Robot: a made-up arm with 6 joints.
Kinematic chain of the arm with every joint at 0, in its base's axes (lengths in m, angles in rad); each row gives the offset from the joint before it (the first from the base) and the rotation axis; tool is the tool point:
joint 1: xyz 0 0 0.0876 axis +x
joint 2: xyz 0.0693 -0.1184 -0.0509 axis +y
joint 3: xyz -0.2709 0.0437 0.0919 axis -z
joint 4: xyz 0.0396 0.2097 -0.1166 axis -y
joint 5: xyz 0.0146 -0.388 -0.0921 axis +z
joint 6: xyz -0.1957 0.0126 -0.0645 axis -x
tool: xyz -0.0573 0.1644 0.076
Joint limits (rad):
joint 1: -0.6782..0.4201
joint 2: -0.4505..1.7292
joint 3: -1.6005..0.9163
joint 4: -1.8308..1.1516
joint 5: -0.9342..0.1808
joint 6: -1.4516..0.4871
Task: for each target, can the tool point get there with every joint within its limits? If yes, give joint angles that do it. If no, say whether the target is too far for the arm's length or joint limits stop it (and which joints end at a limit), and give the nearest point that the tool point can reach.
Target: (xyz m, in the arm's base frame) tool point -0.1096 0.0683 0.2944
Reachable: yes | joints -0.3156 0.7087 -0.4499 -1.5190 -0.5855 -0.2899
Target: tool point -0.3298 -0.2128 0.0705
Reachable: yes | joints -0.0807 -0.1650 -0.7244 -0.6504 0.0063 -0.2096
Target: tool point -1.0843 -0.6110 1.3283
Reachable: no: too far | nearest point -0.3157 -0.1873 0.4678 | short by 1.229 m
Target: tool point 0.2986 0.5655 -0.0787
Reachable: no: joint limits stop it (at a limit: joint 1, joint 2, joint 3, joint 6) | nearest point 0.1888 0.2710 0.2298 | short by 0.440 m
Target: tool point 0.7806 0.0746 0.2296
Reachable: no: joint limits stop it (at a limit: joint 1, joint 2, joint 3, joint 4, joint 5, joint 6) | nearest point 0.3958 0.1026 0.3007 | short by 0.392 m
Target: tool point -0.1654 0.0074 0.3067
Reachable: yes | joints -0.0374 0.8231 0.6203 -0.0762 -0.7706 -1.1168
